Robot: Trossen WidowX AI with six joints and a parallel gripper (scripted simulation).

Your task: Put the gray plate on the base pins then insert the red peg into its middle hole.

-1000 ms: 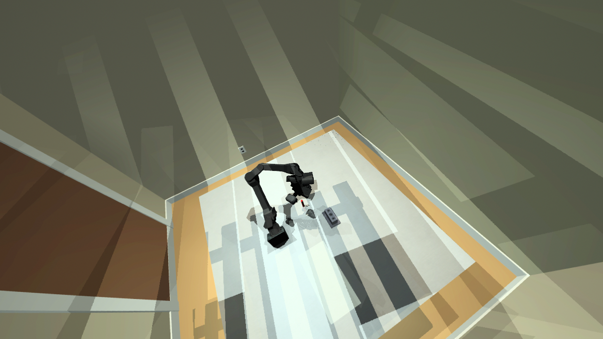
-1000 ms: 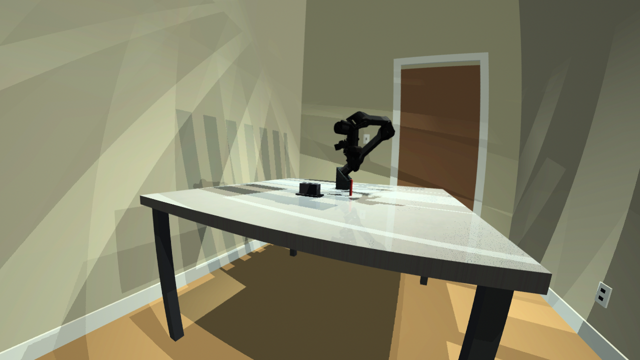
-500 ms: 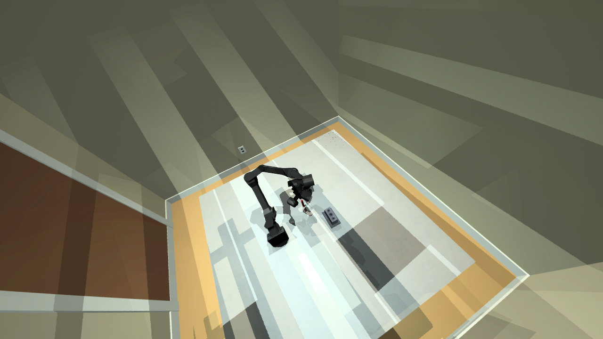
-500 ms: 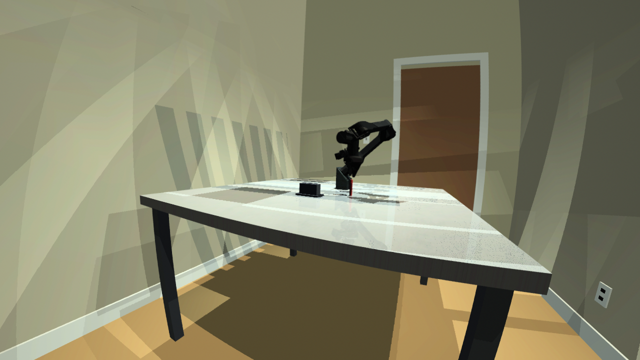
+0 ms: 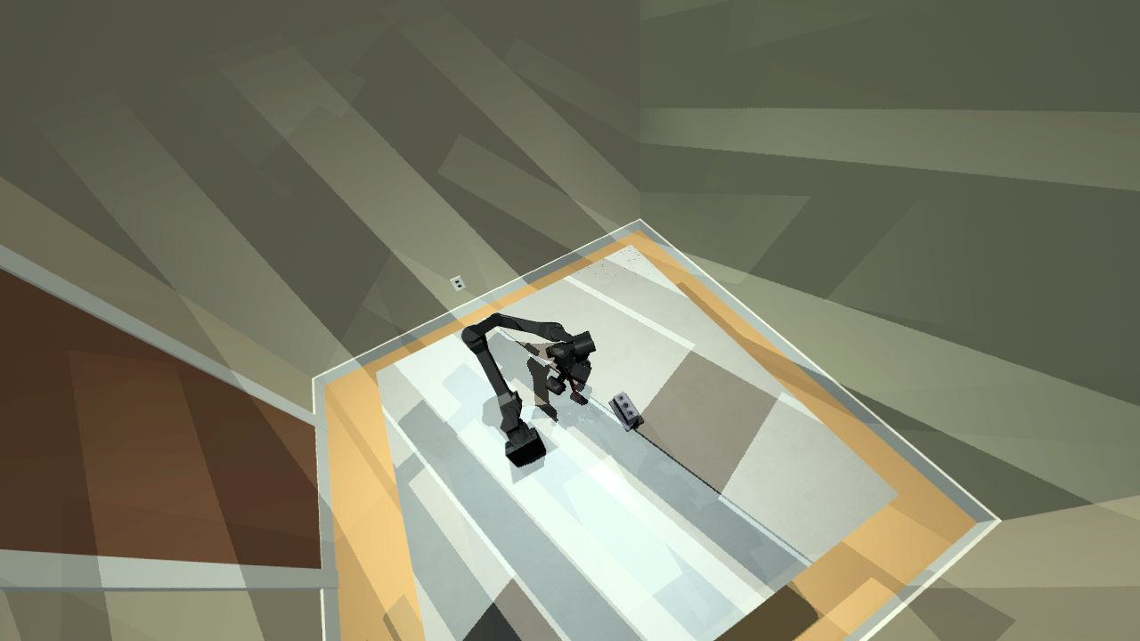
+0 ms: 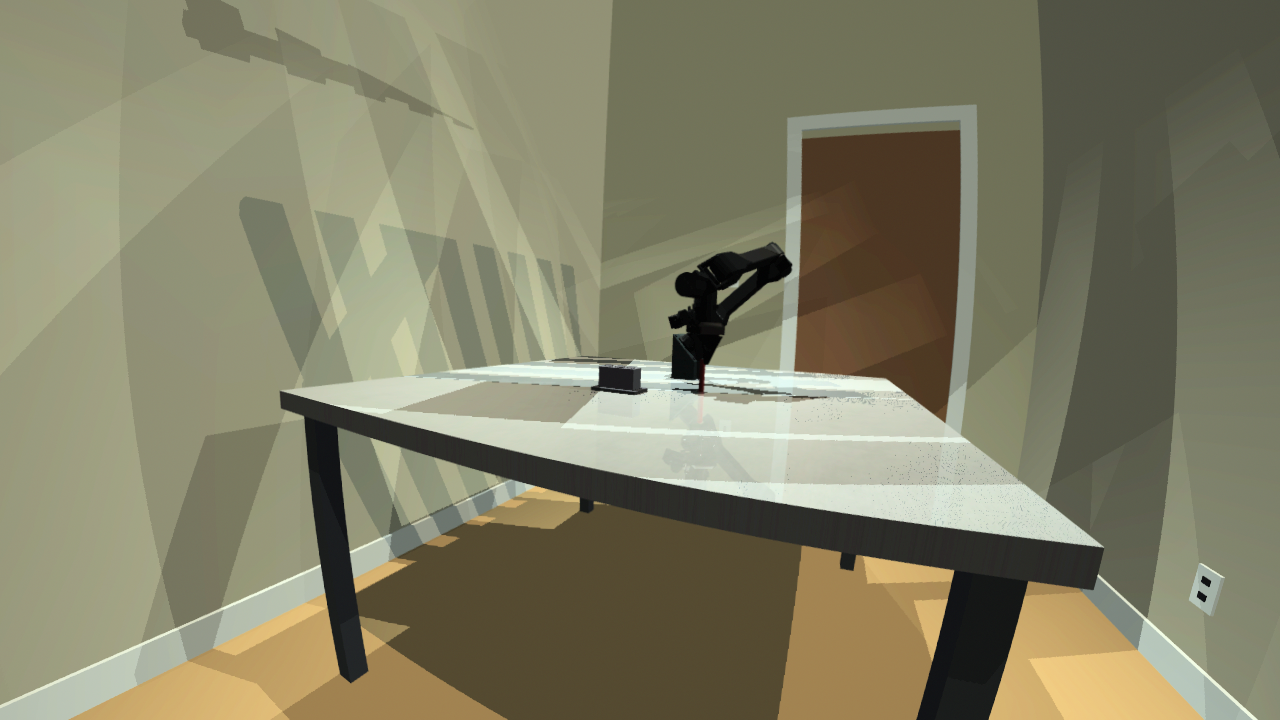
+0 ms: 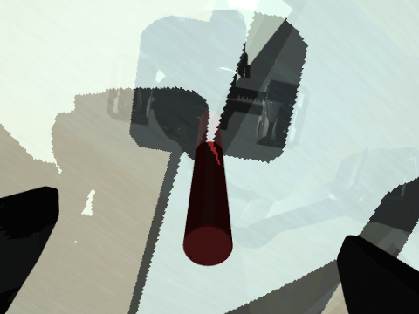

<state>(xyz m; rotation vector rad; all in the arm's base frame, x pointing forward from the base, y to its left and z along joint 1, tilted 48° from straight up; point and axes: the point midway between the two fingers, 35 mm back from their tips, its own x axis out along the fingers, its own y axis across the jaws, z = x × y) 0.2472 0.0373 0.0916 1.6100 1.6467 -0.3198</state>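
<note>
My gripper tip is 30 mm above the red peg. Round my gripper tip: gray plate 90 mm ahead, 180 mm to the right, 30 mm below.
</note>
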